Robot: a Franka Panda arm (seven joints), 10 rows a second.
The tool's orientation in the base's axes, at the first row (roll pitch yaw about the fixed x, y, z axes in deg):
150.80 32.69 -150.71
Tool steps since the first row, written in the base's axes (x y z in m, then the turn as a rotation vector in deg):
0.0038 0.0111 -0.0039 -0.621 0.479 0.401
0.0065 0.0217 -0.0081 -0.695 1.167 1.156
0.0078 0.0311 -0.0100 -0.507 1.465 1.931
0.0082 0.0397 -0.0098 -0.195 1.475 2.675
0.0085 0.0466 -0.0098 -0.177 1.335 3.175
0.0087 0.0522 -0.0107 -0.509 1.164 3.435
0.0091 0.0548 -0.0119 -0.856 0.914 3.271
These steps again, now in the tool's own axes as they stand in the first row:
-0.0053 0.0029 0.0108 0.042 0.875 -0.087
-0.0093 0.0061 0.0213 -0.595 1.669 -0.203
-0.0131 0.0104 0.0291 -1.274 2.052 -0.545
-0.0171 0.0157 0.0347 -1.909 2.159 -1.031
-0.0201 0.0199 0.0392 -2.135 2.264 -1.487
-0.0221 0.0229 0.0436 -1.961 2.481 -1.848
-0.0228 0.0238 0.0463 -1.515 2.483 -1.951

